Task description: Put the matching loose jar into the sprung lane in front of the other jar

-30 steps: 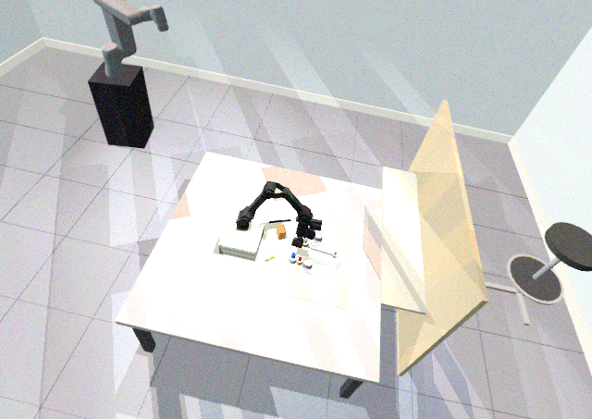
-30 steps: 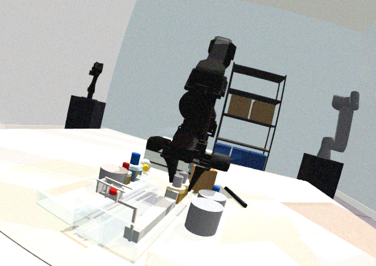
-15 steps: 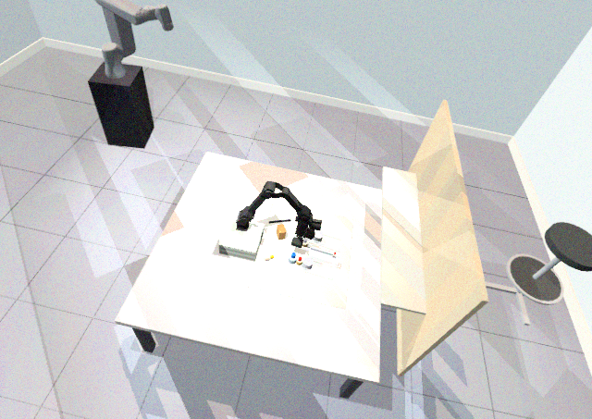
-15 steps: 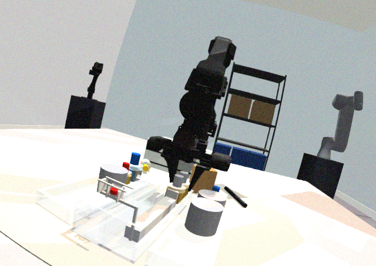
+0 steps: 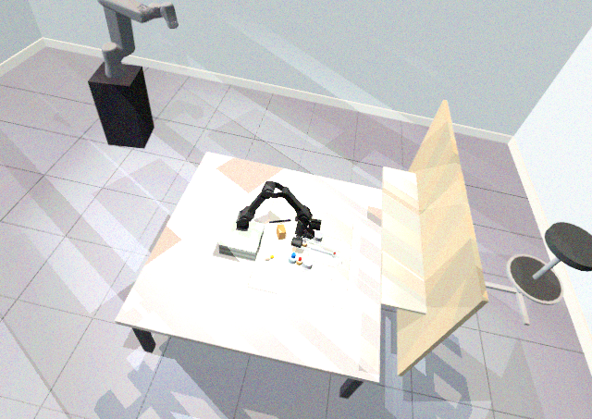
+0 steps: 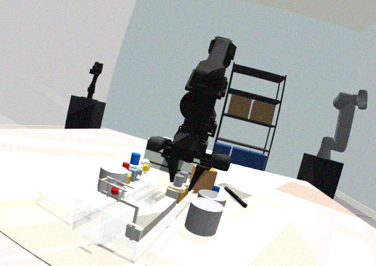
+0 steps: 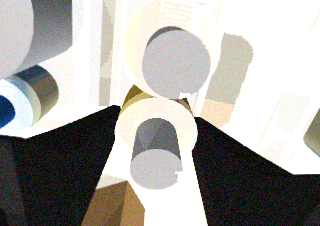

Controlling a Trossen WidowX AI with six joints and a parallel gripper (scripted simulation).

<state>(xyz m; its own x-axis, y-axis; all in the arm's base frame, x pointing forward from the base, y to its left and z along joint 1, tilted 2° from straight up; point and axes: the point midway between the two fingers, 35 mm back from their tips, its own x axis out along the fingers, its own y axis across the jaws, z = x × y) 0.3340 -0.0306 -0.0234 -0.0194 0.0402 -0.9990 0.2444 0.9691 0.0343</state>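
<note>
Now: gripper tip 100 mm past the tan box and 60 mm to the right of it. Also, from my gripper tip: black rod 160 mm to the left, 110 mm behind, 30 mm below.
</note>
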